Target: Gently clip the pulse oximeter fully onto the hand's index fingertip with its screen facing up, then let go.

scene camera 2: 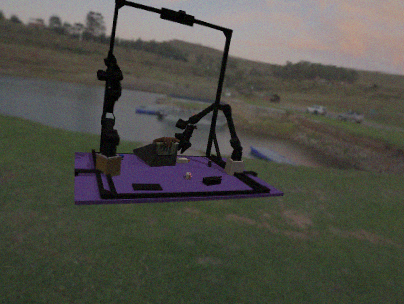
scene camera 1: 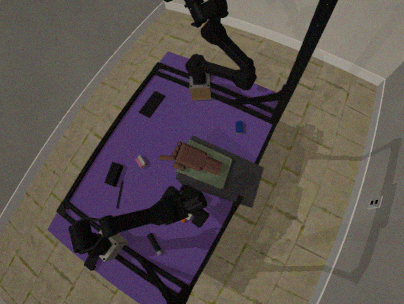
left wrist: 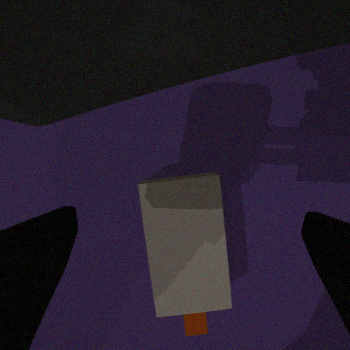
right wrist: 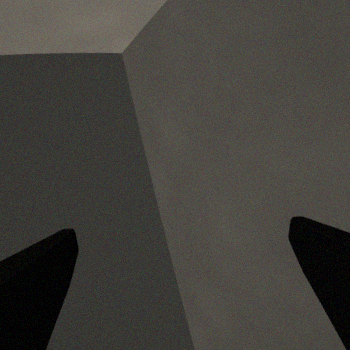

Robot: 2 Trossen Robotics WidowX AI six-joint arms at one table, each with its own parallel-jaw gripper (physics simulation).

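Frame: origin at the left arm's base, x ahead, y left, z up, level; centimetres.
Where they show: left gripper, fingertip midpoint: (scene camera 2: pixel 179 152) (left wrist: pixel 192 221); right gripper, fingertip midpoint: (scene camera 2: pixel 111 54) (right wrist: pixel 184 234); left arm's base at its link origin: (scene camera 2: pixel 236 159); right arm's base at its link origin: (scene camera 2: pixel 109 154) (scene camera 1: pixel 199 79).
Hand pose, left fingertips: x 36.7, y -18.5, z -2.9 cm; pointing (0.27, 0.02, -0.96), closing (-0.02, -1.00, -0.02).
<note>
Things, the pixels of their top centre, and the offset from my left fingertips. "spot": a spot on its surface instead. Level surfaces: height alone.
- green pad at a spot on its surface: (scene camera 1: pixel 206 180) spot: dx +10.9, dy -0.3, dz +4.9 cm
- dark sloped block at a spot on its surface: (scene camera 1: pixel 247 182) spot: dx +21.3, dy -14.0, dz -3.1 cm
- pale box at its top centre: (left wrist: pixel 188 265) (scene camera 2: pixel 183 158) dx -3.8, dy -0.2, dz -4.9 cm
- orange tab at a spot on its surface: (left wrist: pixel 195 324) spot: dx -8.0, dy -0.8, dz -5.5 cm
- small white-and-pink object at its top centre: (scene camera 1: pixel 139 160) (scene camera 2: pixel 188 173) dx +1.3, dy +32.5, dz -4.5 cm
- small blue object at its top centre: (scene camera 1: pixel 239 126) dx +42.4, dy +3.8, dz -4.4 cm
- flat black rectangle at a spot on its surface: (scene camera 2: pixel 147 187) (scene camera 1: pixel 150 102) spot: dx +29.1, dy +51.2, dz -6.9 cm
- black box at its top centre: (scene camera 1: pixel 112 173) (scene camera 2: pixel 212 178) dx -11.8, dy +39.7, dz -4.1 cm
- thin dark stick at its top centre: (scene camera 1: pixel 119 193) dx -17.1, dy +31.3, dz -6.7 cm
- dark cylinder at its top centre: (scene camera 1: pixel 153 244) dx -23.9, dy +3.1, dz -4.9 cm
- purple mat at its surface level: dz -7.7 cm
A brown hand (scene camera 1: pixel 195 157) (scene camera 2: pixel 167 140) lies on a green pad (scene camera 1: pixel 206 180) on a dark sloped block (scene camera 1: pixel 247 182), its extended finger (scene camera 1: pixel 166 158) pointing left in scene camera 1. A pale box (left wrist: pixel 190 250) (scene camera 2: pixel 183 160) with an orange tab (left wrist: pixel 195 324) lies on the purple mat beside the block. A small white-and-pink object (scene camera 1: pixel 141 161) (scene camera 2: pixel 188 175) and a small blue object (scene camera 1: pixel 239 127) lie apart. I cannot tell which is the pulse oximeter. My left gripper (left wrist: pixel 192 221) is open above the pale box, fingers on either side in view. My right gripper (right wrist: pixel 184 234) is open and empty, raised high.
A flat black rectangle (scene camera 1: pixel 152 104) (scene camera 2: pixel 147 187), a black box (scene camera 1: pixel 114 174) (scene camera 2: pixel 212 180), a thin dark stick (scene camera 1: pixel 119 194) and a dark cylinder (scene camera 1: pixel 154 242) lie on the purple mat (scene camera 1: pixel 115 145). A black frame with a tall post (scene camera 1: pixel 310 50) surrounds the work area.
</note>
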